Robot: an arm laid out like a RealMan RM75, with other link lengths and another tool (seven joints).
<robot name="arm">
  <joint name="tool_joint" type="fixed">
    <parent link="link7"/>
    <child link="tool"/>
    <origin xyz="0.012 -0.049 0.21" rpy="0 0.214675 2.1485"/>
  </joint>
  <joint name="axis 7" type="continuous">
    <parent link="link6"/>
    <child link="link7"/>
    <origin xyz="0 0 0.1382"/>
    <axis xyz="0 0 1"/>
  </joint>
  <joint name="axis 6" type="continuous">
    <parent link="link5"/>
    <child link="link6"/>
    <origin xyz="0 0 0"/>
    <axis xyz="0 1 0"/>
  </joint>
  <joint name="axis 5" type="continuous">
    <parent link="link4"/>
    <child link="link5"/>
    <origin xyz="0 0 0.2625"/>
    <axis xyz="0 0 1"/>
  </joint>
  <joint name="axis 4" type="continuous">
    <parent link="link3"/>
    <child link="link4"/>
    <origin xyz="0 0 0"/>
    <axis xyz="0 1 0"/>
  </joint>
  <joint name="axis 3" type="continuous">
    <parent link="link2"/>
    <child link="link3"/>
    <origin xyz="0 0 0.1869"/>
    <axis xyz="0 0 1"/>
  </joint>
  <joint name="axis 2" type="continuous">
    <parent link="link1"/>
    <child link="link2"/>
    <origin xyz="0 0 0"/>
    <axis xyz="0 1 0"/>
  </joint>
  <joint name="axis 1" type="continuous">
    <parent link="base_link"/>
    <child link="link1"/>
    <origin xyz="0 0 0.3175"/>
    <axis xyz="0 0 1"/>
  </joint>
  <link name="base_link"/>
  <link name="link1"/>
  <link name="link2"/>
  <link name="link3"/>
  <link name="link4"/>
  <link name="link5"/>
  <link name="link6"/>
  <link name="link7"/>
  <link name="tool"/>
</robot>
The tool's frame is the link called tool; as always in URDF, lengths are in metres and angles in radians. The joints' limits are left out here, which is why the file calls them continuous.
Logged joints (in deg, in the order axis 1, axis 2, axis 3, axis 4, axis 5, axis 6, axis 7), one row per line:
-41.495 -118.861 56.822 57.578 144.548 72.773 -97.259
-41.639 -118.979 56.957 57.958 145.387 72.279 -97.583
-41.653 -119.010 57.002 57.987 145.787 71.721 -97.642
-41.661 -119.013 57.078 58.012 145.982 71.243 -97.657
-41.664 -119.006 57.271 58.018 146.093 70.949 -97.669
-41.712 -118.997 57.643 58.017 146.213 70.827 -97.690
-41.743 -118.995 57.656 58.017 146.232 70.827 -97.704
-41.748 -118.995 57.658 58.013 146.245 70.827 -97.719
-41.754 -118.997 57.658 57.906 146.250 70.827 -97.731
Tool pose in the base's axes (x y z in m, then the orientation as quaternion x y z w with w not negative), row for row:
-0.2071 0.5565 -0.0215 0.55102 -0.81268 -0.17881 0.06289
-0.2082 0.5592 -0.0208 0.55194 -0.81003 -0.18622 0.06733
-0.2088 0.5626 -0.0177 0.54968 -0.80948 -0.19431 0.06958
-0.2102 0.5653 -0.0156 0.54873 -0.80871 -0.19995 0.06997
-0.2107 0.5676 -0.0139 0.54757 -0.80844 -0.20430 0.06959
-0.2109 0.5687 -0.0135 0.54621 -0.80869 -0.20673 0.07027
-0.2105 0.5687 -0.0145 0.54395 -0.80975 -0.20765 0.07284
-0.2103 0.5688 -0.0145 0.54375 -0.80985 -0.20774 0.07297
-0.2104 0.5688 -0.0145 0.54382 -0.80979 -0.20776 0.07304
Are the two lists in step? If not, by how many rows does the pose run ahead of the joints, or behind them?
The pose runs 1 row behind the joints: the pose in row i belongs to the joints in row i - 1.
